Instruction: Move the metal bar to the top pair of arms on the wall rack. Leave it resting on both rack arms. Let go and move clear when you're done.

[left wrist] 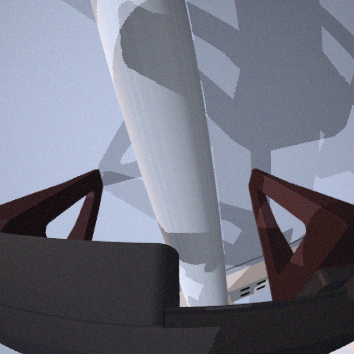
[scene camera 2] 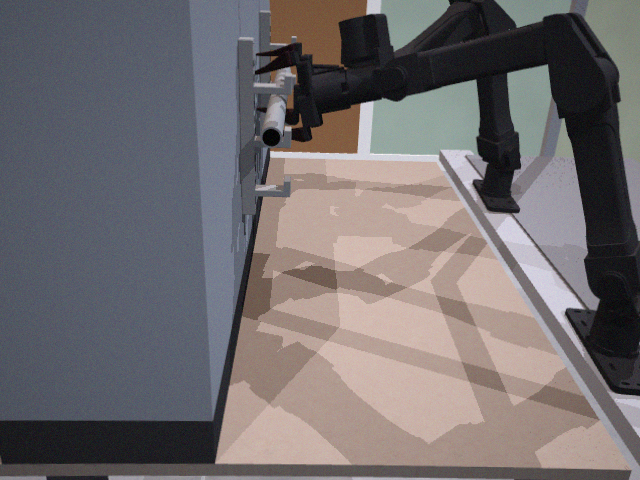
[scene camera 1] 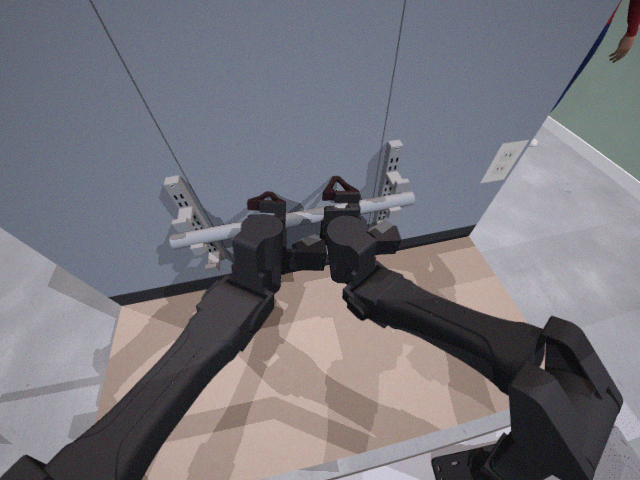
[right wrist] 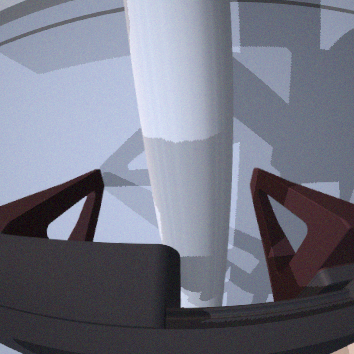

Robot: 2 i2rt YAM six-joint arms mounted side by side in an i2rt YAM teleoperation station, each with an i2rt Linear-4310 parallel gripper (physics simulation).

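The white metal bar [scene camera 1: 305, 219] [scene camera 2: 275, 116] [left wrist: 165, 140] [right wrist: 190, 110] lies across the wall rack [scene camera 2: 246, 67] at the middle pair of arms. The near top arm [scene camera 2: 264, 88] stands above the bar's near end in scene camera 2. In scene camera 1 the top arms [scene camera 1: 183, 218] [scene camera 1: 397, 179] show above the bar. My left gripper [scene camera 1: 268, 212] [left wrist: 175, 177] is open, with its fingers on either side of the bar. My right gripper [scene camera 1: 341, 202] [right wrist: 176, 176] is open around the bar farther right in scene camera 1. The lower fingers are mostly hidden there.
The blue-grey wall [scene camera 1: 289, 103] [scene camera 2: 103, 206] stands behind the rack. The lowest near rack arm [scene camera 2: 272, 190] juts out below the bar. The wooden table top [scene camera 1: 310, 361] [scene camera 2: 392, 330] lies below. The two grippers are close together, and a wall outlet [scene camera 1: 505, 161] is at the right.
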